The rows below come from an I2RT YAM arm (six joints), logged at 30 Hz.
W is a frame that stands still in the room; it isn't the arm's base.
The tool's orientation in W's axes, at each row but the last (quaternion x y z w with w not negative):
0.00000 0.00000 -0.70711 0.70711
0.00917 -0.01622 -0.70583 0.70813
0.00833 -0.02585 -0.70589 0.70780
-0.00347 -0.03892 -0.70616 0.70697
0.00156 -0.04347 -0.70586 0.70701
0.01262 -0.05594 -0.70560 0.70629
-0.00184 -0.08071 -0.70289 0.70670
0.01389 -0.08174 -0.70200 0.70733
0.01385 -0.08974 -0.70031 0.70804
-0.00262 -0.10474 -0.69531 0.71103
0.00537 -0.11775 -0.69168 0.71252
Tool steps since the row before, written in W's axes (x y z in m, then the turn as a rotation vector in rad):
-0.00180 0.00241 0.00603 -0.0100 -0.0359 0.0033
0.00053 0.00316 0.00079 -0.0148 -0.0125 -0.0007
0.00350 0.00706 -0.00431 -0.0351 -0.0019 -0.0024
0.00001 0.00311 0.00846 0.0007 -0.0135 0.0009
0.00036 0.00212 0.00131 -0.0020 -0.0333 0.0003
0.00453 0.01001 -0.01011 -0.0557 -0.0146 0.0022
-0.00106 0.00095 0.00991 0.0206 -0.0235 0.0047
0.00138 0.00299 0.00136 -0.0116 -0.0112 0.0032
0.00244 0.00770 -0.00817 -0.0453 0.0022 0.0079
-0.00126 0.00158 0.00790 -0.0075 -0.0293 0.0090
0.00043 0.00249 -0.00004 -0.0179 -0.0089 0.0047
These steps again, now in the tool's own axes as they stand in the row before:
-0.00241 -0.00180 0.00603 0.0359 -0.0100 0.0033
-0.00315 0.00057 0.00080 0.0124 -0.0149 -0.0003
-0.00716 0.00331 -0.00430 0.0018 -0.0352 -0.0007
-0.00260 0.00044 0.00862 0.0135 0.0007 0.0001
-0.00204 0.00045 0.00141 0.0333 -0.0021 -0.0015
-0.01062 0.00357 -0.00987 0.0148 -0.0553 0.0067
0.00021 0.00006 0.01001 0.0239 0.0207 -0.0004
-0.00284 0.00159 0.00144 0.0114 -0.0112 0.0037
-0.00853 0.00137 -0.00758 -0.0015 -0.0436 0.0146
-0.00037 -0.00007 0.00815 0.0302 -0.0071 0.0055
-0.00246 0.00052 0.00027 0.0093 -0.0172 0.0063

